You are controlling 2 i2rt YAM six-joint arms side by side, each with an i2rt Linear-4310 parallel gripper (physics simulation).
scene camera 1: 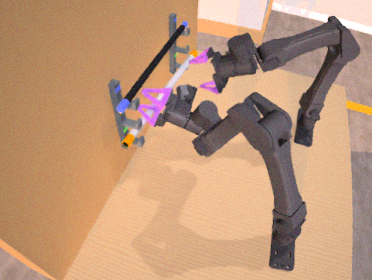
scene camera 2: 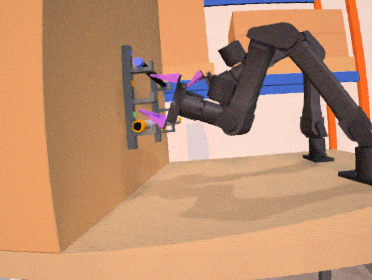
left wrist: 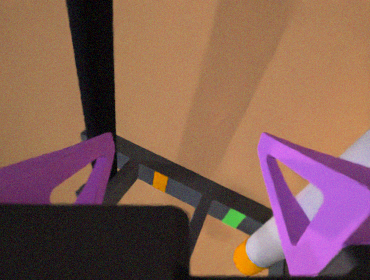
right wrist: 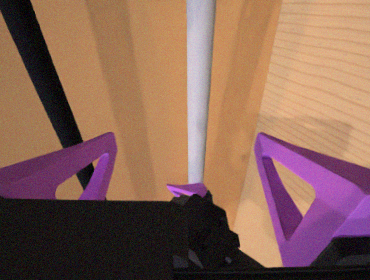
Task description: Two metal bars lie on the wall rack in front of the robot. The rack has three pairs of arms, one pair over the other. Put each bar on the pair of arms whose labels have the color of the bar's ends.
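Places are measured from the left arm's base along level axes (x right, y ahead, z up), in millimetres.
Pixels of known places: left gripper, fingertip midpoint: (scene camera 1: pixel 139 98) (scene camera 2: pixel 144 92) (left wrist: pixel 186 140); right gripper, fingertip midpoint: (scene camera 1: pixel 194 74) (right wrist: pixel 185 140); left arm's base, link origin: (scene camera 1: pixel 282 237) (scene camera 2: pixel 368 179); right arm's base, link origin: (scene camera 1: pixel 304 127) (scene camera 2: pixel 317 159).
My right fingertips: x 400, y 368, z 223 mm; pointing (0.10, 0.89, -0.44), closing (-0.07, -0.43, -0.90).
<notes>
For each thing: its top centre in the pictures, then the offset to it from my right fingertips. "spot": a spot on its surface instead. Level surfaces: height alone.
- black bar, top centre: (right wrist: pixel 70 164) (scene camera 2: pixel 153 73) (scene camera 1: pixel 158 54) dx -54, dy +105, dz +93 mm
- white bar, top centre: (right wrist: pixel 181 131) (scene camera 2: pixel 161 115) (scene camera 1: pixel 165 86) dx -44, dy +91, dz -35 mm
- orange label, surface spot: (left wrist: pixel 160 181) spot: dx -257, dy +148, dz +38 mm
- wooden table top, surface height: dz -223 mm
A black bar (scene camera 1: pixel 152 65) (scene camera 2: pixel 158 80) (left wrist: pixel 95 65) (right wrist: pixel 44 80) with blue ends lies on the rack's top arms, by the blue labels. A white bar (scene camera 1: pixel 180 75) (left wrist: pixel 265 242) (right wrist: pixel 199 90) with orange ends (scene camera 2: pixel 139 126) lies on the bottom arms, by the green labels. The middle arms, by the orange label (left wrist: pixel 160 181), hold no bar. My left gripper (scene camera 1: pixel 142 100) (scene camera 2: pixel 145 93) (left wrist: pixel 186 140) is open in front of the rack near its nearer upright. My right gripper (scene camera 1: pixel 195 73) (right wrist: pixel 185 140) is open and empty, back from the white bar's far half.
The rack's uprights (scene camera 1: pixel 115 100) (scene camera 2: pixel 129 100) are fixed to a brown wall (scene camera 1: pixel 60 100) (scene camera 2: pixel 95 125). The two grippers are close together, and a left finger shows in the right wrist view. A wooden table top (scene camera 1: pixel 200 210) (scene camera 2: pixel 240 210) lies below.
</notes>
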